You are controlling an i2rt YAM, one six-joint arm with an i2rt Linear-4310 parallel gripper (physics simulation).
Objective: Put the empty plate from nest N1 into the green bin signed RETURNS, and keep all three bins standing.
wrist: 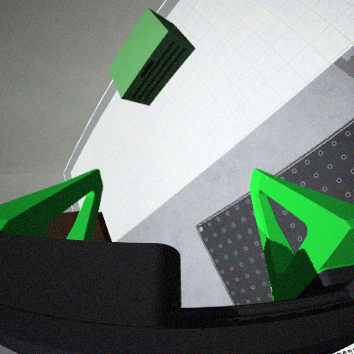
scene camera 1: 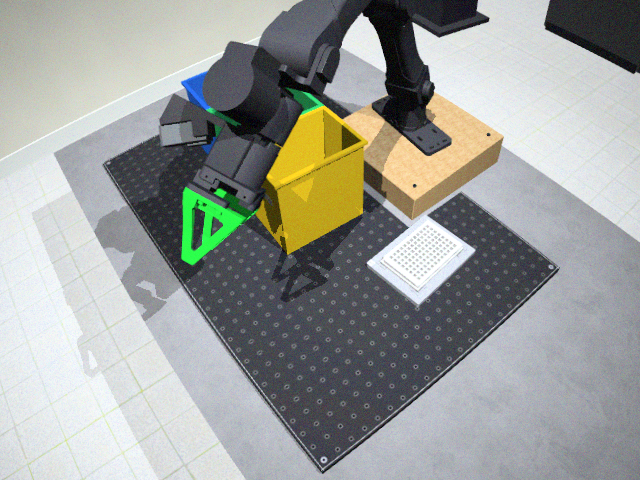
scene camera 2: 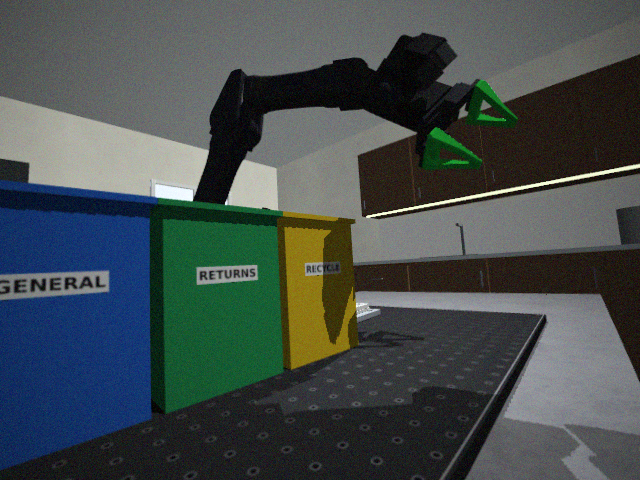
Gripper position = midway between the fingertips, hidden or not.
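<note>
Scene camera 1 shows the gripper (scene camera 1: 197, 254) and a yellow recycle bin (scene camera 1: 315, 185). In scene camera 2 there are a green returns bin (scene camera 2: 215, 315), the yellow recycle bin (scene camera 2: 317, 291) and the gripper (scene camera 2: 499, 143). The wrist view shows the gripper (wrist: 175, 177); the green returns bin is out of frame in the wrist view, and the yellow recycle bin is out of frame in the wrist view as well.
</note>
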